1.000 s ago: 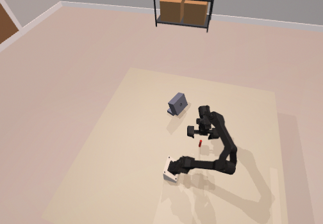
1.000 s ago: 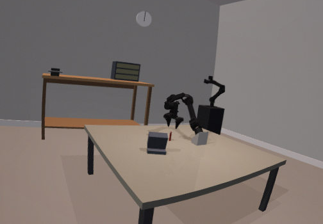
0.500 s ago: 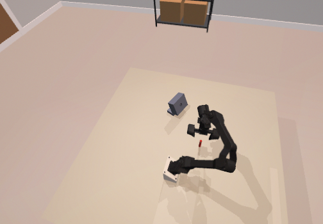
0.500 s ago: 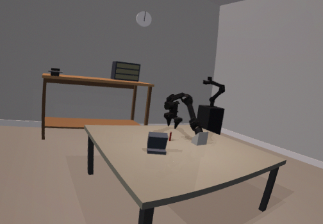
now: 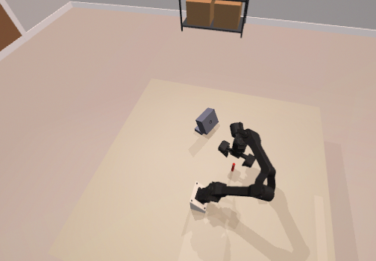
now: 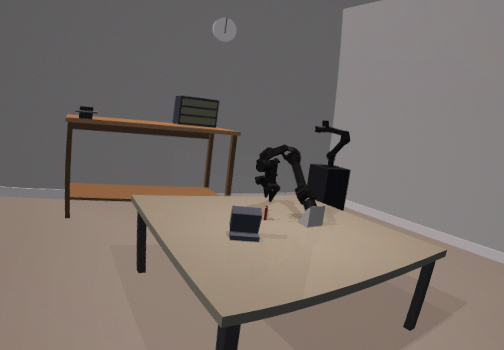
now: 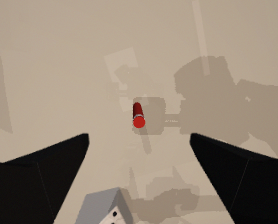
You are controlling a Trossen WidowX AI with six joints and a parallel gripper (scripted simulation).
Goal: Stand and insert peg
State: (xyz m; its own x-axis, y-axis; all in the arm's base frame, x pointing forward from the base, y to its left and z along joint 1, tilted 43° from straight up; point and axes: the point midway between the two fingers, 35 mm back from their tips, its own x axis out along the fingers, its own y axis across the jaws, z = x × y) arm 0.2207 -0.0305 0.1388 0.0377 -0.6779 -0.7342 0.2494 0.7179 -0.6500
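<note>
The red peg lies 60 mm below my gripper tip. Also, from my gripper tip: grey sloped panel: 240 mm ahead, 230 mm to the left, 30 mm below.
</note>
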